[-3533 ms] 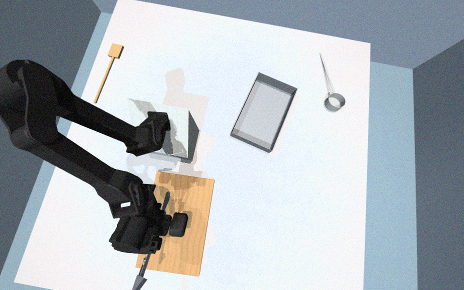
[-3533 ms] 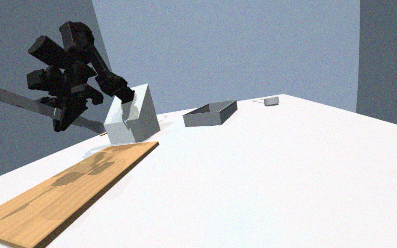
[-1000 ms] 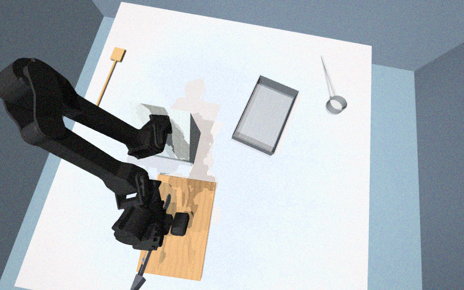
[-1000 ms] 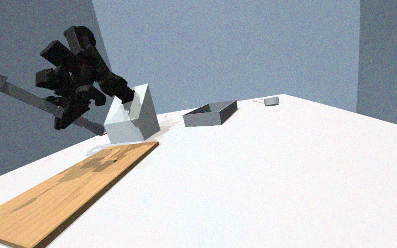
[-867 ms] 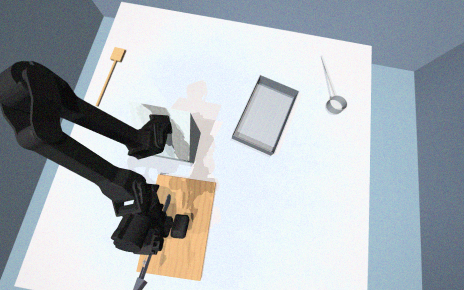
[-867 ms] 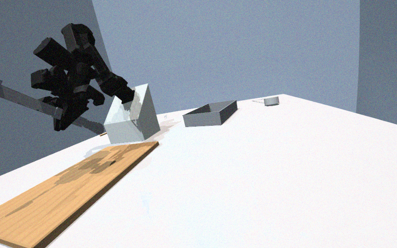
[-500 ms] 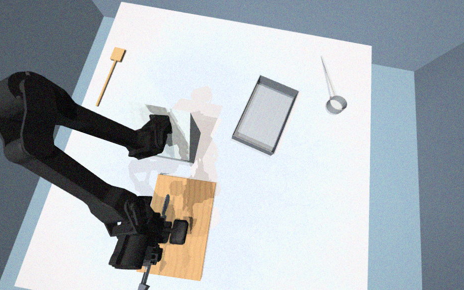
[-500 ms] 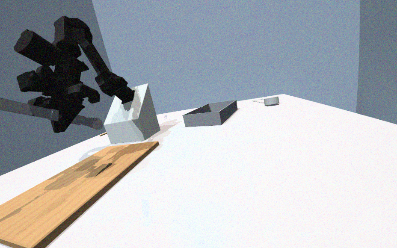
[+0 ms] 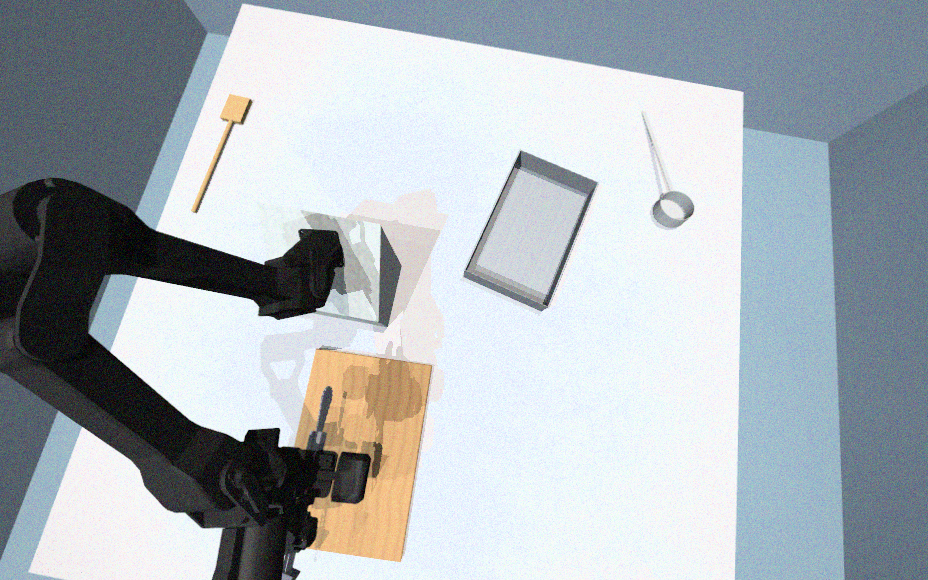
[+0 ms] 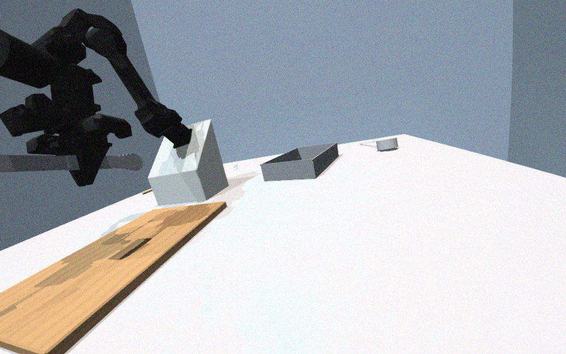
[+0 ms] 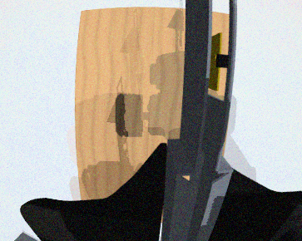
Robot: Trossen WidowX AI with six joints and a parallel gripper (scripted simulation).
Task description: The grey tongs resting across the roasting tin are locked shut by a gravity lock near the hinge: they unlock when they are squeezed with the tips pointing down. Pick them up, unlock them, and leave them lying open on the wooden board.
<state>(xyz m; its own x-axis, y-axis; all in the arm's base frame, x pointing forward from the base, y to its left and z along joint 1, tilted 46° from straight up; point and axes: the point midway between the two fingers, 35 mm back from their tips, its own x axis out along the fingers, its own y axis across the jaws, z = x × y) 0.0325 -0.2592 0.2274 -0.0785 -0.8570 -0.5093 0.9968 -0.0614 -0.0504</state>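
My gripper tip is now 3 cm short of the wooden board, 1 cm to the right of it and 13 cm above it. From my gripper tip the other things lie so: yellow lock piece (4 cm to the right, 5 cm above); then roasting tin (34 cm ahead, 49 cm to the left, 11 cm below).
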